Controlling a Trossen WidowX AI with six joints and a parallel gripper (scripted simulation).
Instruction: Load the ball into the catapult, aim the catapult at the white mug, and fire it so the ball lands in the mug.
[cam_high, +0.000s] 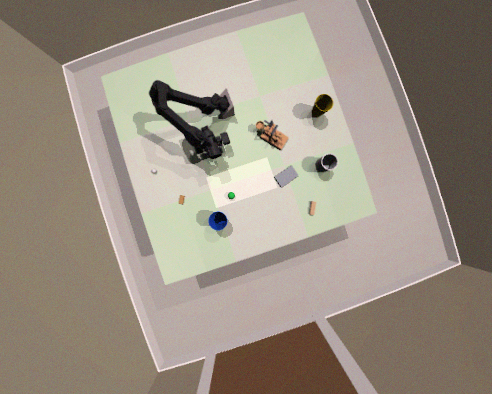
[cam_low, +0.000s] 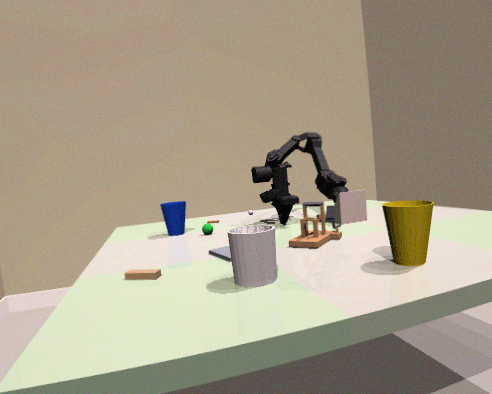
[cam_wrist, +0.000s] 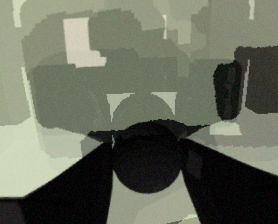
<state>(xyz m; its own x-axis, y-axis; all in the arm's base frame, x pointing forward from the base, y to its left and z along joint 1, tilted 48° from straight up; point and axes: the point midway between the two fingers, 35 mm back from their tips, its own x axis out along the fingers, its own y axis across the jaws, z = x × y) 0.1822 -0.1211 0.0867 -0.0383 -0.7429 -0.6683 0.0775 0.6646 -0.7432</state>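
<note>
Now: gripper tip 4 cm short of the brown wooden catapult, 32 cm to the right of it and 4 cm below it. From my gripper tip the other things lie so: small white ball: 1 cm behind, 37 cm to the right; then green ball: 29 cm ahead, 2 cm to the right, 1 cm above; then black ball: 1 cm above.
</note>
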